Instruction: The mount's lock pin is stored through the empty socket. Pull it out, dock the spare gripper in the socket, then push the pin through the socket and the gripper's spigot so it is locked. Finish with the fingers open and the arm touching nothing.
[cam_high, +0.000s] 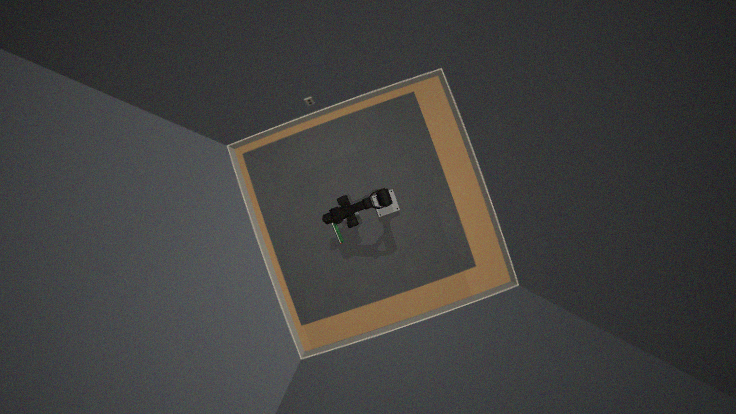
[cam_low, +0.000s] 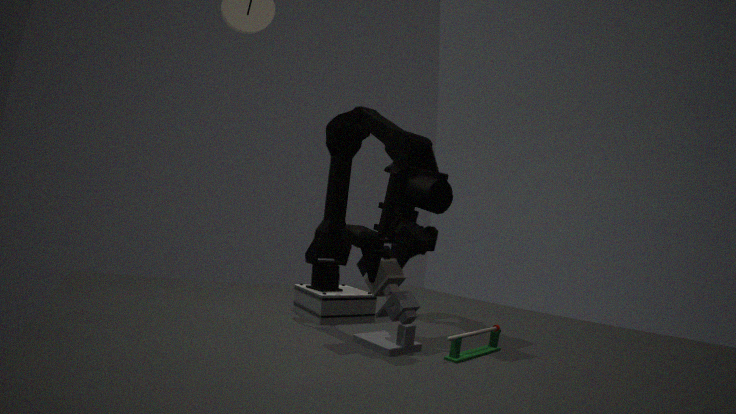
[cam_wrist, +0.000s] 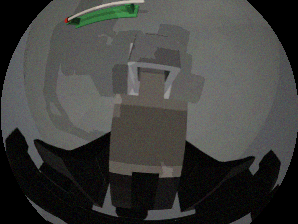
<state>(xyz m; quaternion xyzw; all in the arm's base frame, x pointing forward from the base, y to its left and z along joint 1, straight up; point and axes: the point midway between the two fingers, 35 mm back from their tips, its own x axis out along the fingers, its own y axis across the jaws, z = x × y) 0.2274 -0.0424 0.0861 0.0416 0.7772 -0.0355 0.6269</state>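
Now: the grey mount socket 5 cm ahead of my gripper tip and 7 cm below it. From my gripper tip the other things lie so: spare gripper (1 cm ahead, 1 cm above); green pin cradle (17 cm ahead, 9 cm to the left, 10 cm below).
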